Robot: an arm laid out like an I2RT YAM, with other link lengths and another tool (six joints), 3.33 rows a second.
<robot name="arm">
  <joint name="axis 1" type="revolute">
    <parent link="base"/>
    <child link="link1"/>
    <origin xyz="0 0 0.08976"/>
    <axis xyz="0 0 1"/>
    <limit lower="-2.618" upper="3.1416"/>
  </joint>
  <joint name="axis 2" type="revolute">
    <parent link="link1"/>
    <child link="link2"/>
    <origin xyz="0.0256 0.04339 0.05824"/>
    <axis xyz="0 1 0"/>
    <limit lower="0" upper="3.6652"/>
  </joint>
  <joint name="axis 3" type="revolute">
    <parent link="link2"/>
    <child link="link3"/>
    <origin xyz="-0.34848 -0.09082 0"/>
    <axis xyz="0 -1 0"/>
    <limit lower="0" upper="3.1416"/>
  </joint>
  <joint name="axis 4" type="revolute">
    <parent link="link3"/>
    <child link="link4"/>
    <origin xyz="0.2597 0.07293 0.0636"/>
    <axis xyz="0 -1 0"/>
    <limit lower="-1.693" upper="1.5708"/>
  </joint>
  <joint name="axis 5" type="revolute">
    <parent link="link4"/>
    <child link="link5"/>
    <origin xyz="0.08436 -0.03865 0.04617"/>
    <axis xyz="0 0 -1"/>
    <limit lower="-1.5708" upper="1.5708"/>
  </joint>
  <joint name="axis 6" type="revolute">
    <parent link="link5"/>
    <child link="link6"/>
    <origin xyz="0.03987 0 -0.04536"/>
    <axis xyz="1 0 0"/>
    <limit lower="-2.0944" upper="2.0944"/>
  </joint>
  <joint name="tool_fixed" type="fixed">
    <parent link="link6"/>
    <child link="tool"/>
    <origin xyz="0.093 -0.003 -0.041" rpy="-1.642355 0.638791 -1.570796"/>
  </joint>
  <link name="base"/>
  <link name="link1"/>
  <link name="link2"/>
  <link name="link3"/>
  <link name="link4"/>
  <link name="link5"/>
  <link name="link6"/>
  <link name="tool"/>
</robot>
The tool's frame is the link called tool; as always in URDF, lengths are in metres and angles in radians.
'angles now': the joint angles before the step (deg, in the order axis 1, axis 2, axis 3, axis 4, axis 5, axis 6). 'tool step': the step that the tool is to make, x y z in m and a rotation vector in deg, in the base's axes. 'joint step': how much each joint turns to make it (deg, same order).
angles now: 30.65 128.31 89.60 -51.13 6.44 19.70
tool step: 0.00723 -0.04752 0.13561 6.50 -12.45 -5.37
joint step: -5.90 -17.40 1.86 -5.16 -0.03 -0.50
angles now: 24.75 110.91 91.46 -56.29 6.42 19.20
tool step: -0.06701 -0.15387 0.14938 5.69 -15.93 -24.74
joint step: -20.24 -24.81 -0.05 -8.59 0.41 4.87
